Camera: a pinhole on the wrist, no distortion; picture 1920 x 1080 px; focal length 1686.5 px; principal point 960.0 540.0 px. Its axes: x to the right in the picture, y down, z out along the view. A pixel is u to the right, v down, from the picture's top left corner.
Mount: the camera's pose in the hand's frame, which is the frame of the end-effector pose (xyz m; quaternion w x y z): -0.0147 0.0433 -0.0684 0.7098 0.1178 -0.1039 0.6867
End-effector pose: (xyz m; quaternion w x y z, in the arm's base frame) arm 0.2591 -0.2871 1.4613 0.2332 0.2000 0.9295 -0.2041
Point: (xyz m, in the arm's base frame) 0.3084 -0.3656 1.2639
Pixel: 1331.1 245.6
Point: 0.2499 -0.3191 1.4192
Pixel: 662.8 93.8
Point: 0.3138 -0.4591 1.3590
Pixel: 665.5 701.8
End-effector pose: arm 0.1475 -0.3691 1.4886 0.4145 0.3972 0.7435 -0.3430
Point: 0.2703 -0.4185 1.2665
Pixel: outside the picture
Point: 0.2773 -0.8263 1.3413
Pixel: 1164.3 686.9
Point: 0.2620 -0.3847 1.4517
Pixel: outside the picture
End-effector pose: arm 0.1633 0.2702 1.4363 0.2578 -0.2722 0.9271 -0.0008
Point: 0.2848 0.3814 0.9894
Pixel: 1712.1 298.1
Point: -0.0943 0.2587 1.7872
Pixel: behind the camera
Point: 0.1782 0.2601 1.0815
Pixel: outside the picture
